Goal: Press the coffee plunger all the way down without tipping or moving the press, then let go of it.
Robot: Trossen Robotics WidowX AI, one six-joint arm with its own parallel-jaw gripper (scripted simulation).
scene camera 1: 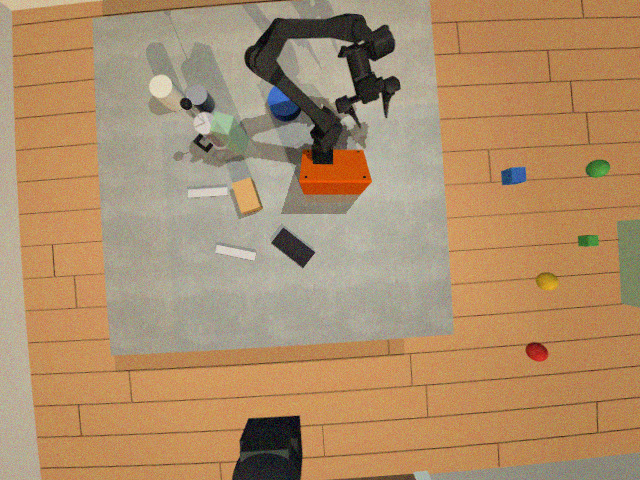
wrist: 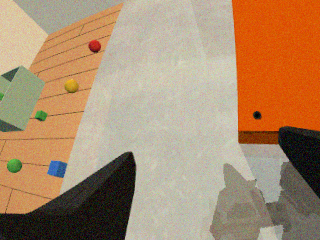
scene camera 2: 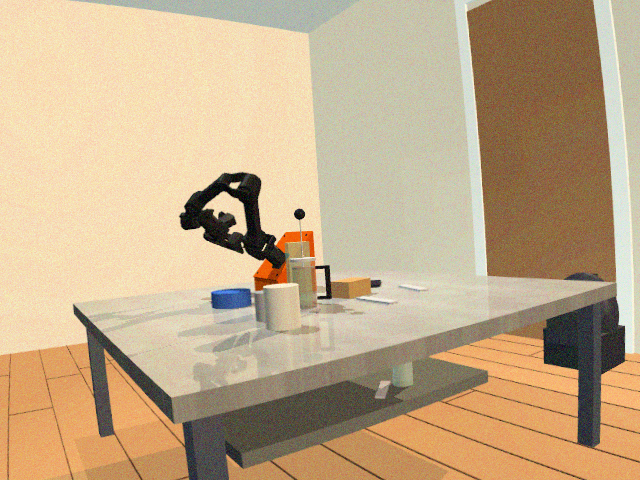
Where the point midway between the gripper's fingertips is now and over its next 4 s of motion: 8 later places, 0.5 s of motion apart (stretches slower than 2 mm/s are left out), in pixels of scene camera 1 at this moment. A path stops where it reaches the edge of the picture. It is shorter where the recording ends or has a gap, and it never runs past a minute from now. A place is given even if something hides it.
My gripper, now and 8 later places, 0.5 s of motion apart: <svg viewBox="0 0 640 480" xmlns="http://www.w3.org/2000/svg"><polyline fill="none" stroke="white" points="373,122 374,114 357,96 314,80 260,71 207,72 182,86 191,102 188,103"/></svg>
